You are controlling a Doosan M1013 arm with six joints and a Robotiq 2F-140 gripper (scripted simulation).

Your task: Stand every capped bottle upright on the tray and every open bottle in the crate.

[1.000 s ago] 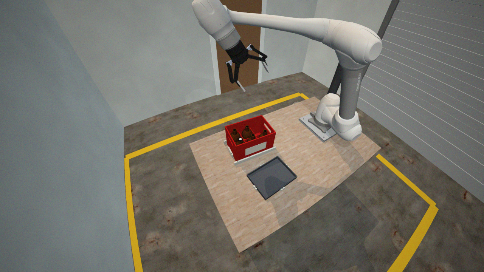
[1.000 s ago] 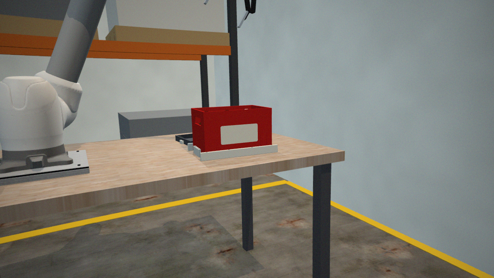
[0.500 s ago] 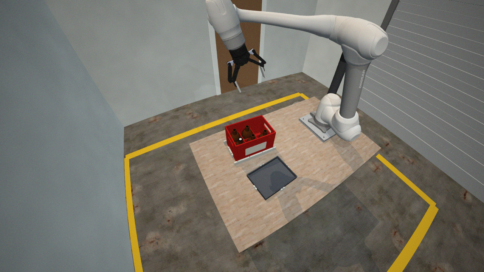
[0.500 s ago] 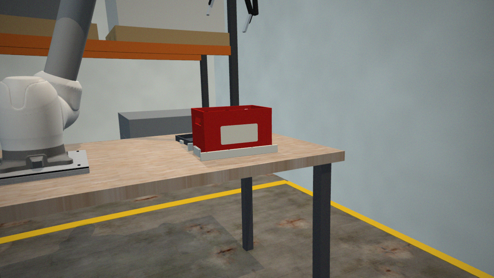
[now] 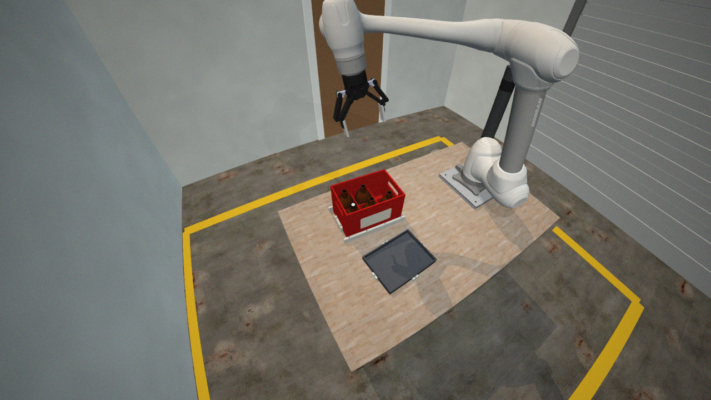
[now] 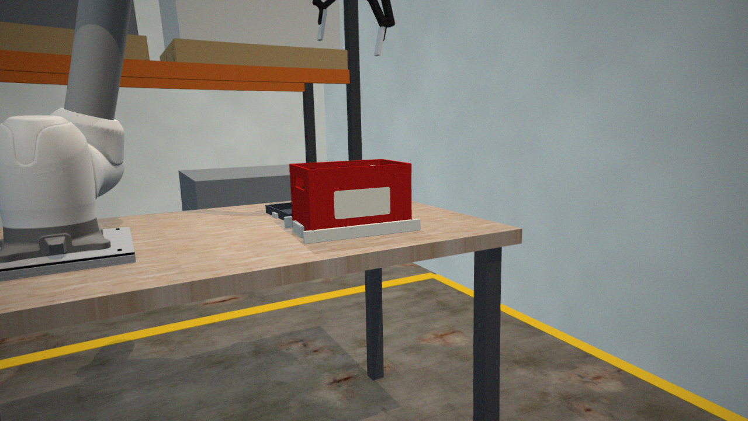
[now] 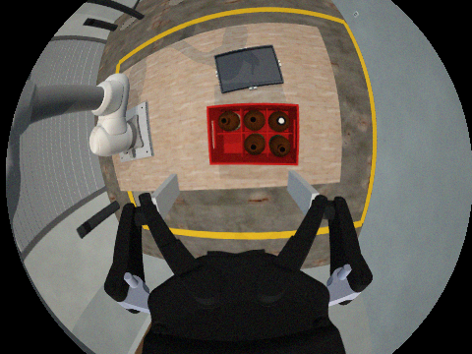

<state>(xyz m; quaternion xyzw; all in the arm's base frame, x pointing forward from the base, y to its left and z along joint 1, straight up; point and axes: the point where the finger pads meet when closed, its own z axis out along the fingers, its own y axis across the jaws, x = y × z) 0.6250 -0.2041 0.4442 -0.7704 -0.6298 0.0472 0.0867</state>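
The brown capped bottle lies 380 mm below my hand, 100 mm ahead of it and 70 mm to the left of it. From my hand the other things lie so: dark grey tray: 450 mm below, 320 mm to the left, 40 mm ahead; crate: 380 mm below, 40 mm to the left, 10 mm ahead.
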